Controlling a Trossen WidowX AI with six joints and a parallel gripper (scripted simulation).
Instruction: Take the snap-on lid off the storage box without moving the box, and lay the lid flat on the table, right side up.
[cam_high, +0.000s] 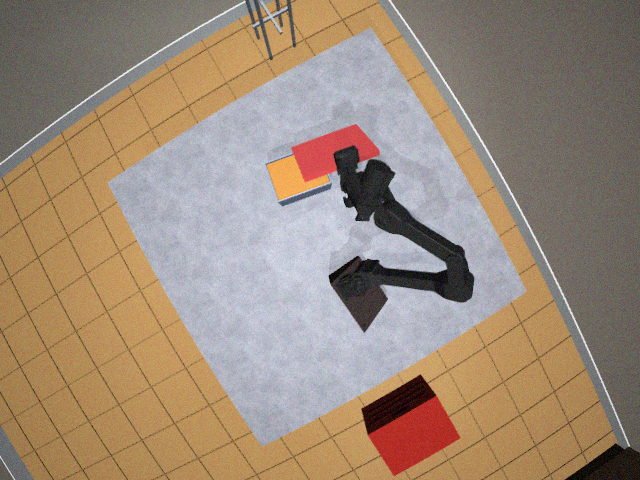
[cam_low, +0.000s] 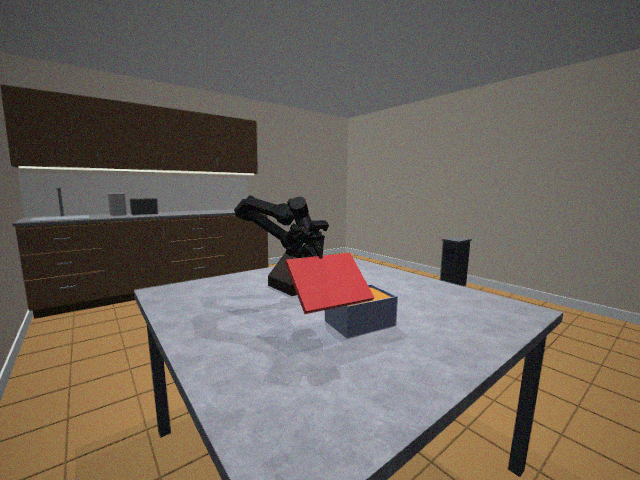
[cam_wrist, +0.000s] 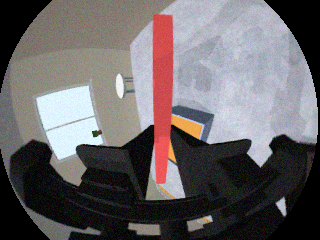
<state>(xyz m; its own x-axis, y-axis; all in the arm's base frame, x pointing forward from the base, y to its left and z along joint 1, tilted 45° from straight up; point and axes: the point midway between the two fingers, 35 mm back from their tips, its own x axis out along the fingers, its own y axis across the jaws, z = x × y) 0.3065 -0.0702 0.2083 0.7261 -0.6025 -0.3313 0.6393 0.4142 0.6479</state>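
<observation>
Right now my gripper tip is 70 mm short of the red lid, 50 mm above it and 20 mm to the left of it. From my gripper tip the other things lie so: storage box (180 mm below, 110 mm to the left, 90 mm ahead).
</observation>
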